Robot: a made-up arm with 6 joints.
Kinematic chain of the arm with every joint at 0, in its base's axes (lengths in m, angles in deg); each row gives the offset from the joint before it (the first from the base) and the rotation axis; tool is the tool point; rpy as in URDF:
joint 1: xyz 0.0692 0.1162 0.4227 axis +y
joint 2: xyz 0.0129 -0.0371 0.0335 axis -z
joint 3: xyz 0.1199 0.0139 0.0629 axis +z
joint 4: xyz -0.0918 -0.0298 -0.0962 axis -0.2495 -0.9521 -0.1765
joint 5: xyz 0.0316 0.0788 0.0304 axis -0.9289 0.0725 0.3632
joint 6: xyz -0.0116 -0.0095 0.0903 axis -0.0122 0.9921 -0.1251
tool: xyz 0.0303 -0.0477 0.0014 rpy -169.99 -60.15 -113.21
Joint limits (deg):
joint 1: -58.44..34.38
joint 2: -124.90..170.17
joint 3: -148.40..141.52
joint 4: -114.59..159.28
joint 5: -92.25..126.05
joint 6: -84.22..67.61
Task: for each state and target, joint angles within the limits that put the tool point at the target. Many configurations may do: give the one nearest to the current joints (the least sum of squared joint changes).
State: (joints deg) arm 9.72 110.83 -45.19 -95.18 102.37 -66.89
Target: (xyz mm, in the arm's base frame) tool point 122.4 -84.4 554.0
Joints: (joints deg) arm -27.24 124.68 -4.65 -97.76 126.05 -71.89
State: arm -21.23 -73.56 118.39 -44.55 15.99 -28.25
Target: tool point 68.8 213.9 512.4
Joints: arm -16.14 -66.47 113.25 -36.53 -2.29 -28.93
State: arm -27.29 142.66 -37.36 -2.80 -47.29 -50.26
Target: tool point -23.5 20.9 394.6
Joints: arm -53.90 125.00 -21.94 -42.47 -27.85 -42.25
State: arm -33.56 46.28 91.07 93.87 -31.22 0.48
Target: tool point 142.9 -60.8 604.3
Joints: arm -55.61 5.37 107.34 77.76 -41.39 4.01
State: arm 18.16 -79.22 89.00 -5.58 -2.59 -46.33
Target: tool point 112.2 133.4 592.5
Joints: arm -9.04 -72.97 79.84 7.32 20.28 -52.94
